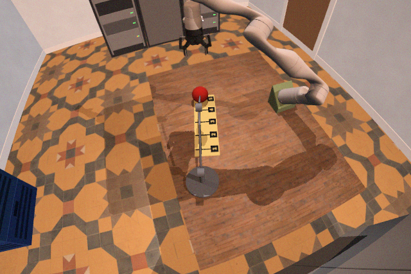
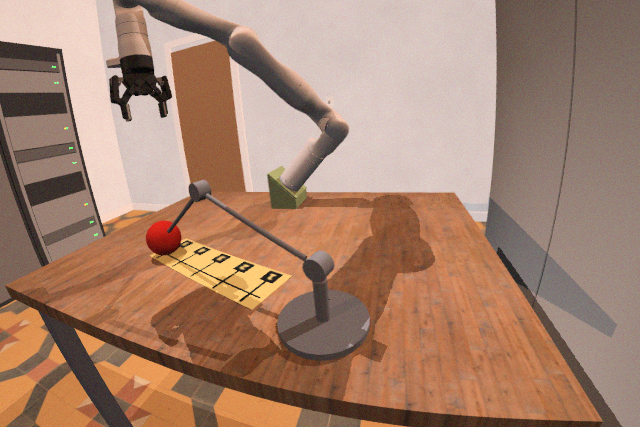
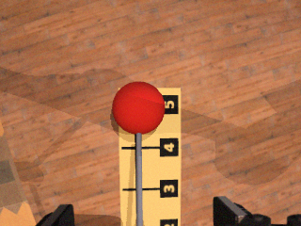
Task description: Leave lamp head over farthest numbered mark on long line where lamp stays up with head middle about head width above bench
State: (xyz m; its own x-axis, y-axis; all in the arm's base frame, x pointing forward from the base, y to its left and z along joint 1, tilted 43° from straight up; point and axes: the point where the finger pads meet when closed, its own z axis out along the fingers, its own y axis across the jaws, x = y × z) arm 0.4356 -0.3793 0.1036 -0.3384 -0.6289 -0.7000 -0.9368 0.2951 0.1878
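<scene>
Now: hand 390 mm above the yellow numbered strip, 120 mm to the right of it and 10 mm short of it. Round my hand: round grey base (440 mm to the left, 360 mm below, 180 mm ahead).
</scene>
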